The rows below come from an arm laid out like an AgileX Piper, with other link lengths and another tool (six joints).
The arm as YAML. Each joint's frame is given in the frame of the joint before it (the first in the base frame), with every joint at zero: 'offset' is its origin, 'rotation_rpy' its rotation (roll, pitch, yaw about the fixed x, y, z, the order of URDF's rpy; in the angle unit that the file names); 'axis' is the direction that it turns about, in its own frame. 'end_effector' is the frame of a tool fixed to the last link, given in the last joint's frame.
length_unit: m
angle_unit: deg
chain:
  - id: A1
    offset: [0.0, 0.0, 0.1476]
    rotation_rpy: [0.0, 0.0, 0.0]
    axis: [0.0, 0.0, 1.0]
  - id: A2
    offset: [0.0, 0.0, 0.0]
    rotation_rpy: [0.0, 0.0, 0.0]
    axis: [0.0, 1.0, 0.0]
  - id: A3
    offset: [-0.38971, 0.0, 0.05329]
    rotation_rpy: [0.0, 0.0, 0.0]
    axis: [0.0, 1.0, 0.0]
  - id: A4
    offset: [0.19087, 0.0, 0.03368]
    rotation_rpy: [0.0, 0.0, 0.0]
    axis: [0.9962, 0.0, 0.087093]
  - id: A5
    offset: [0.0, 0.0, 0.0]
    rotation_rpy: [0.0, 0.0, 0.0]
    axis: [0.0, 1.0, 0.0]
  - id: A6
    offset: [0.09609, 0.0, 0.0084]
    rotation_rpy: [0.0, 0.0, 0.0]
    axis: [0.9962, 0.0, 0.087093]
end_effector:
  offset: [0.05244, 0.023, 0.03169]
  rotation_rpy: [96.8, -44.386, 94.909]
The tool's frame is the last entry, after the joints.
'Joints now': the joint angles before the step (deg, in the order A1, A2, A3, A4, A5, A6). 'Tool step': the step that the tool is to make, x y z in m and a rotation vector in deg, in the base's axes. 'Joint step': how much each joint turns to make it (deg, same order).
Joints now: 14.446, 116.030, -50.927, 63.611, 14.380, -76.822
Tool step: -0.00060, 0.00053, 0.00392, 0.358, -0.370, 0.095
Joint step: 0.000, -0.506, -0.074, 0.044, 0.299, 0.002
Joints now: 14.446, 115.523, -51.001, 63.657, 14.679, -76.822
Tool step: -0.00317, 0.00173, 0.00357, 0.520, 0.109, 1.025
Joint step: 0.001, -0.515, 0.000, -0.609, 1.096, -0.001
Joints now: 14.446, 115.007, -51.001, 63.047, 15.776, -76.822
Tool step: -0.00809, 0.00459, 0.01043, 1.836, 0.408, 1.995
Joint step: 0.000, -1.431, 0.000, -0.711, 2.980, 0.002
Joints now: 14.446, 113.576, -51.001, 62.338, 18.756, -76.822
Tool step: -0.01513, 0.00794, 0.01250, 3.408, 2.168, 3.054
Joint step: 0.000, -1.669, 0.226, -0.668, 5.578, 0.227
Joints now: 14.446, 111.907, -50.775, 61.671, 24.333, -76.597
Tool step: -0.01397, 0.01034, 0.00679, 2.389, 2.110, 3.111
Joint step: 0.831, -0.818, 0.218, -0.373, 4.165, 0.097
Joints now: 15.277, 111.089, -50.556, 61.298, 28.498, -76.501
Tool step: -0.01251, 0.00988, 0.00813, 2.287, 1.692, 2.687
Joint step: 0.944, -0.874, -0.001, -0.113, 3.693, 0.238
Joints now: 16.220, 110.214, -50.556, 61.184, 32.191, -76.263
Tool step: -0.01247, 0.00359, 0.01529, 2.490, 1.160, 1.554
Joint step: 0.092, -2.054, 0.043, -0.510, 3.849, 1.136
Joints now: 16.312, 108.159, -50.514, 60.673, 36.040, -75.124
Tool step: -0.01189, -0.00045, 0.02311, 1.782, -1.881, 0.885
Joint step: 0.001, -3.643, -0.001, -0.516, 1.943, 0.723
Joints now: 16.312, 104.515, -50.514, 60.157, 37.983, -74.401
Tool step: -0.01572, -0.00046, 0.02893, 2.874, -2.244, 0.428
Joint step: 0.000, -4.560, 0.094, 0.653, 2.346, 0.636
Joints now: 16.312, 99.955, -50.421, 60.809, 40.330, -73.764
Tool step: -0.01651, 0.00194, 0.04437, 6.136, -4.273, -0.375
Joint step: 0.000, -5.750, -1.023, 4.261, 2.924, -0.649
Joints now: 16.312, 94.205, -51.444, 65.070, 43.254, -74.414
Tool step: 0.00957, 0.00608, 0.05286, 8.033, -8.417, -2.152
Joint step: -0.001, -2.755, -5.525, 8.109, 0.356, -3.405
